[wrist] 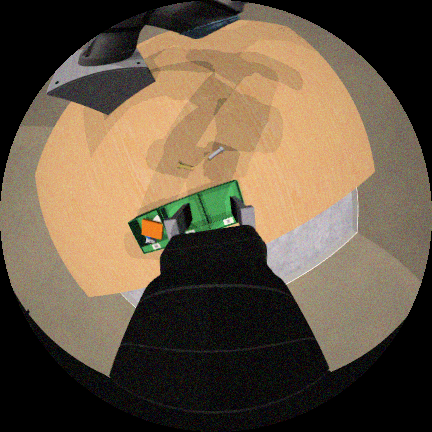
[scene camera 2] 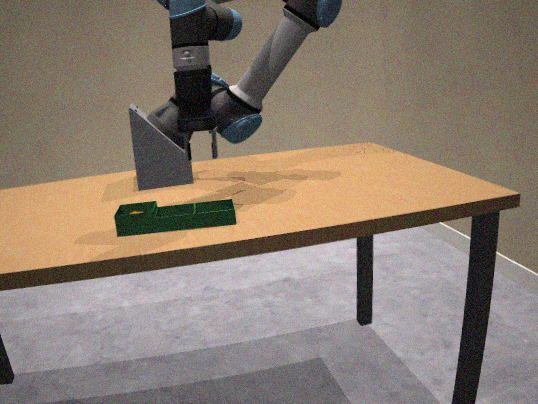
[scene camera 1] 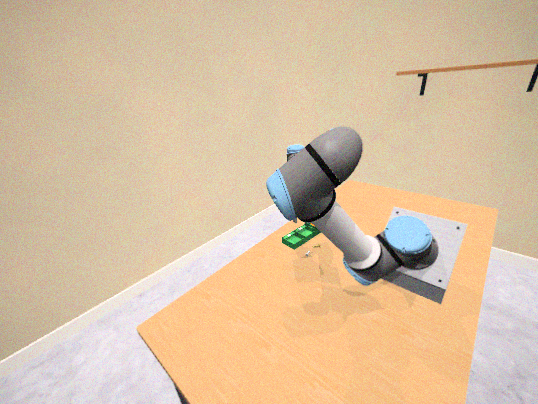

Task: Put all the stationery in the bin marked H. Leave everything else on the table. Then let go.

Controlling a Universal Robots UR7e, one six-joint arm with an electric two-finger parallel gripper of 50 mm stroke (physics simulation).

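Places are measured from the arm's base along level axes (x ahead, y up, z right), in metres.
Where they show: gripper, fingertip midpoint: [wrist: 210, 207] [scene camera 2: 202, 159]; arm's base, origin of the base link: [scene camera 2: 165, 133].
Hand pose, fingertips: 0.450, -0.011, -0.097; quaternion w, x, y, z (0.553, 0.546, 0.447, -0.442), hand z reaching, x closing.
Things, the pixels of their top centre, and the offset from my fingertips, as dx, dy, dz. Level surfaces: height alone.
- green bin with three compartments, middle of its top: [wrist: 182, 222] [scene camera 2: 174, 203] [scene camera 1: 305, 227] +0.027, -0.084, +0.069
- orange block, middle of its top: [scene camera 2: 137, 214] [wrist: 151, 229] +0.020, -0.100, +0.152
- grey bolt-like piece, middle of its top: [wrist: 215, 151] [scene camera 1: 308, 251] -0.078, -0.117, -0.039
- thin yellowish piece, middle of its top: [wrist: 184, 166] [scene camera 1: 316, 244] -0.074, -0.117, +0.029
- wooden table, its level: dy -0.130
A green bin with three compartments [scene camera 1: 299, 237] [scene camera 2: 215, 218] [wrist: 219, 194] stands on the table. White labels show on its front in the wrist view; their letters are too small to read. An orange block [scene camera 2: 136, 212] [wrist: 152, 229] lies in its left compartment in the wrist view, with white and blue bits partly hidden beneath it. A grey bolt-like piece [scene camera 1: 307, 254] [wrist: 216, 153] and a thin yellowish piece [scene camera 1: 317, 246] [wrist: 185, 166] lie on the table beside the bin, towards the arm's base. My gripper [scene camera 2: 201, 149] [wrist: 210, 207] is open and empty, above the bin; the arm hides it in scene camera 1.
The arm's grey wedge base [scene camera 1: 420, 285] [scene camera 2: 160, 162] [wrist: 107, 90] stands on the wooden table [scene camera 1: 225, 310] [scene camera 2: 400, 185] [wrist: 320, 165]. The bin is near one long table edge. Arm shadows fall around the two small pieces. A handrail [scene camera 1: 465, 67] is on the wall.
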